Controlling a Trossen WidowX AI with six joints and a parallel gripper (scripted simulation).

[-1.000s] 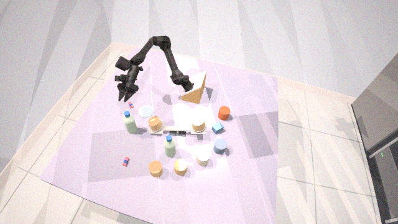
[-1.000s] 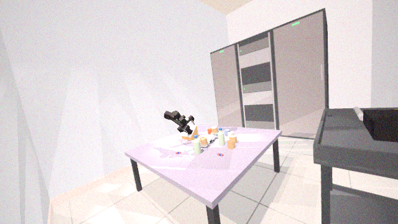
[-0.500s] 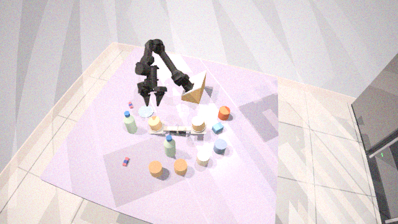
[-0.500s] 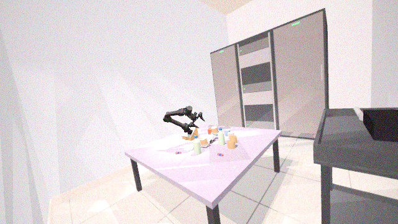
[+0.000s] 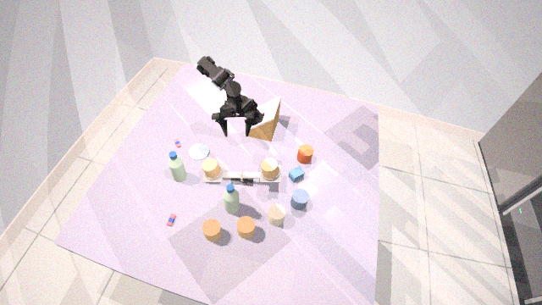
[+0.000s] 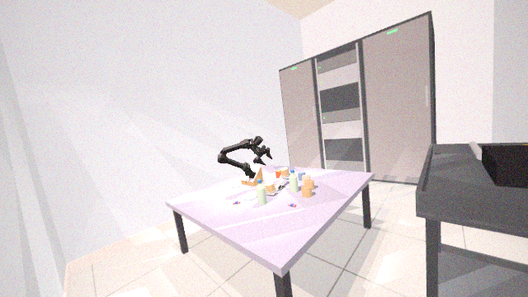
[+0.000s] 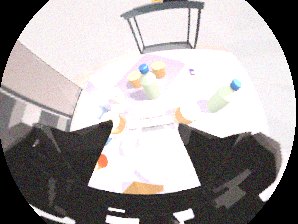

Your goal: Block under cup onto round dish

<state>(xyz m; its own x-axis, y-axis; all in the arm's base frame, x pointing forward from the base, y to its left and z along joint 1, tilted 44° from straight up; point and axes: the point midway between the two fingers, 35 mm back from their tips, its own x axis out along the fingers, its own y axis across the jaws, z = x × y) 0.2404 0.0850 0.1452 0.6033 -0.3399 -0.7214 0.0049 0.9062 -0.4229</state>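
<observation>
Now: gripper tip 19 cm above the pale green block, 10 cm to the left of it and 7 cm short of it. Also, from my gripper tip: small balance: 21 cm below, 5 cm ahead, 4 cm to the left; then blue cube: 27 cm to the left, 21 cm below, 3 cm behind; then pale round dish: 23 cm below, 22 cm to the right, 5 cm behind.
</observation>
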